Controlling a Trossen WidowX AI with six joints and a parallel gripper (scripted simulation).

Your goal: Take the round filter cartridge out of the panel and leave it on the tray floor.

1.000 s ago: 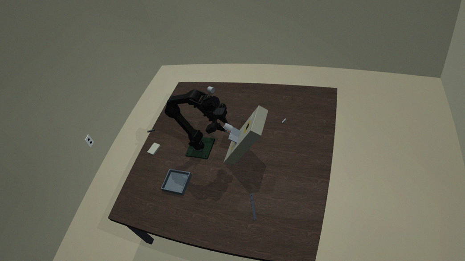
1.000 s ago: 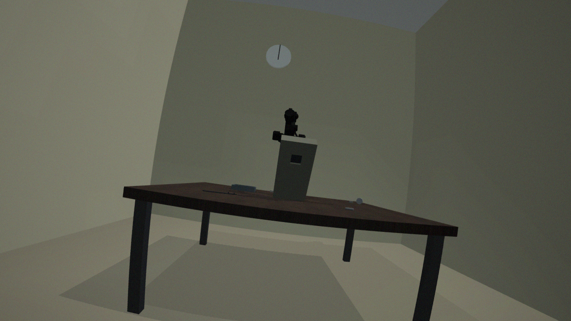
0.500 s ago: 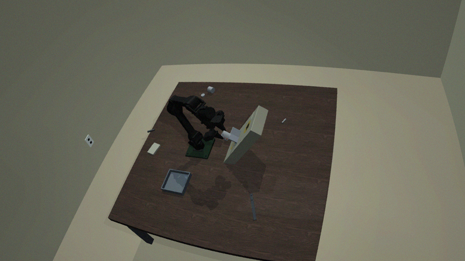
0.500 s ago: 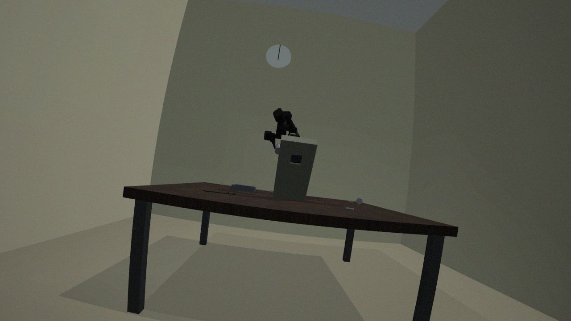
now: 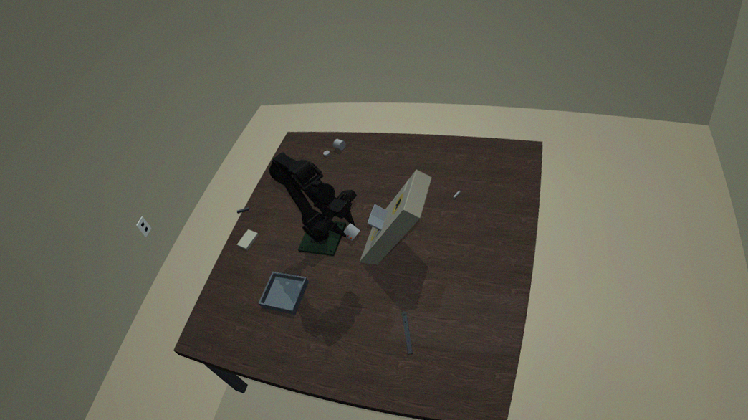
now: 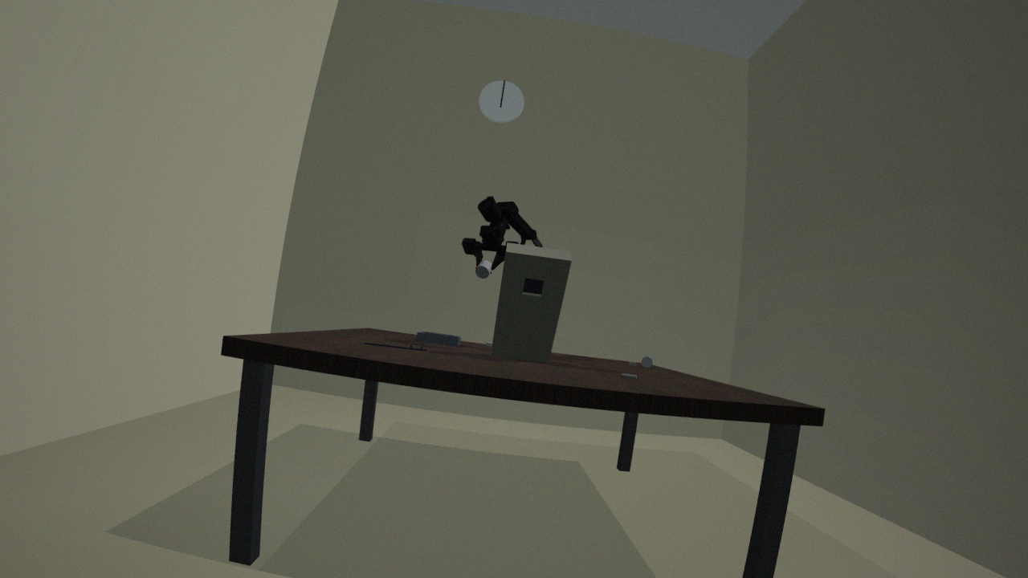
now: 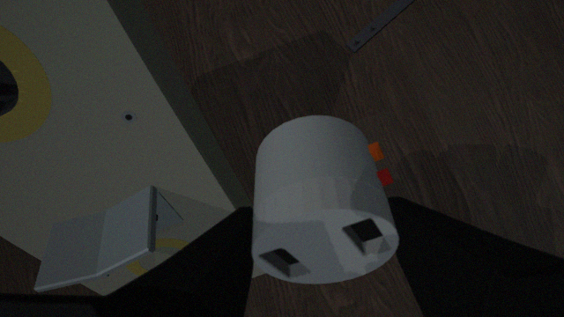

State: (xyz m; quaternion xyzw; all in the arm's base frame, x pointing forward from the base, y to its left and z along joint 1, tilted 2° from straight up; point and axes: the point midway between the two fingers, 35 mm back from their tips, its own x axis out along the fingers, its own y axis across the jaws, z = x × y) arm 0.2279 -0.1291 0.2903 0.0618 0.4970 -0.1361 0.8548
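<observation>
Now: gripper tip 300 mm past the tray, 260 mm above it and 140 mm to the left of it. Round my gripper tip: filter cartridge right at my gripper tip; then short pin 430 mm to the left, 260 mm below, 260 mm ahead; then beige service panel 140 mm to the left, 100 mm below, 90 mm ahead.
</observation>
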